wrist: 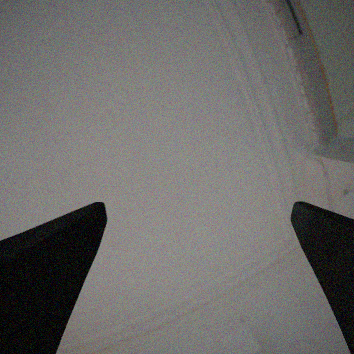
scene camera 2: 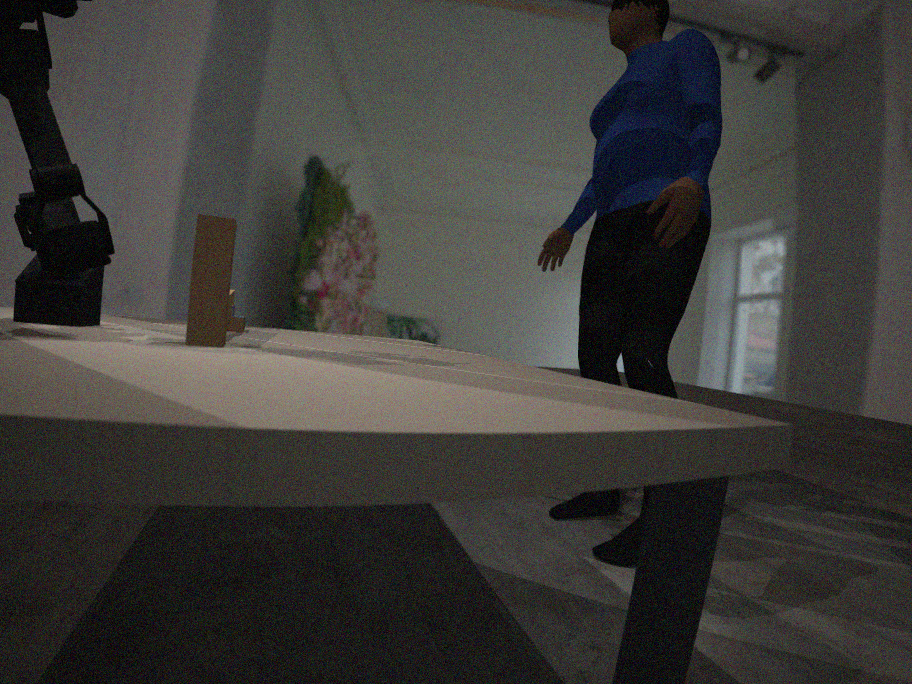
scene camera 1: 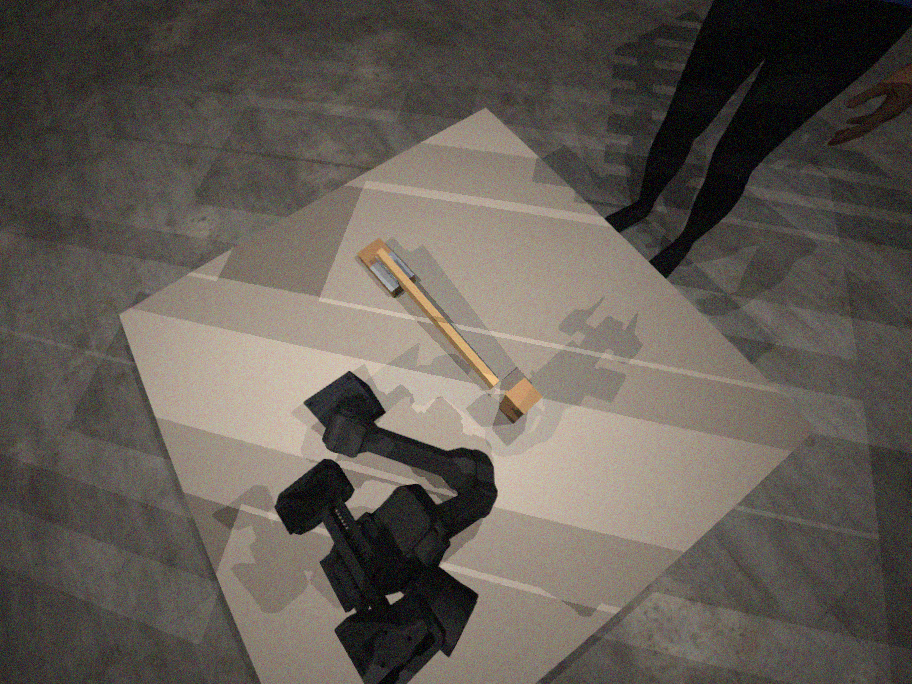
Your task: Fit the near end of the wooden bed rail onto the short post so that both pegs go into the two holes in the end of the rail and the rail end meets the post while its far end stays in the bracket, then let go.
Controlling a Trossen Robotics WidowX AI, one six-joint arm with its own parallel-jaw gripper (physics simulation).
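Places are measured from the arm's base along level axes (x ahead, y left, z up), in metres.
Pixels of known places: gripper, fingertip midpoint: (wrist: 200, 212) (scene camera 1: 308, 559); arm's base at its link origin: (scene camera 1: 349, 407).
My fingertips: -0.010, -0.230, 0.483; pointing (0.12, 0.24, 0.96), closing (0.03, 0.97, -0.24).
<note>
Ahead of a thing's pixels: the offset from my fingertips to its middle, as dx, dy, dz. "*": to the spot under its first point.
The wooden bed rail @(+0.295, +0.272, -0.533) (scene camera 1: 440, 321) lies diagonally on the table in scene camera 1. Its far end rests between the grey side plates of the bracket @(* +0.278, +0.459, -0.548) (scene camera 1: 383, 277). Its near end is close beside the short post @(* +0.272, -0.013, -0.404) (scene camera 1: 521, 396) (scene camera 2: 211, 281), which stands upright. A narrow gap seems to show between rail end and post. The pegs and holes are too small or hidden to tell. My gripper (wrist: 200, 212) is open, with nothing between its fingers in the wrist view. Its fingertips cannot be made out in scene camera 1, and rail and post do not show in the wrist view.
My dark arm (scene camera 1: 405, 519) (scene camera 2: 45, 139) stands on the table (scene camera 1: 589, 478) (scene camera 2: 412, 467), on the post's side of the rail, folded up and away from the rail. A person (scene camera 1: 725, 139) (scene camera 2: 648, 169) stands beyond the table edge. Shadows cross the table top.
</note>
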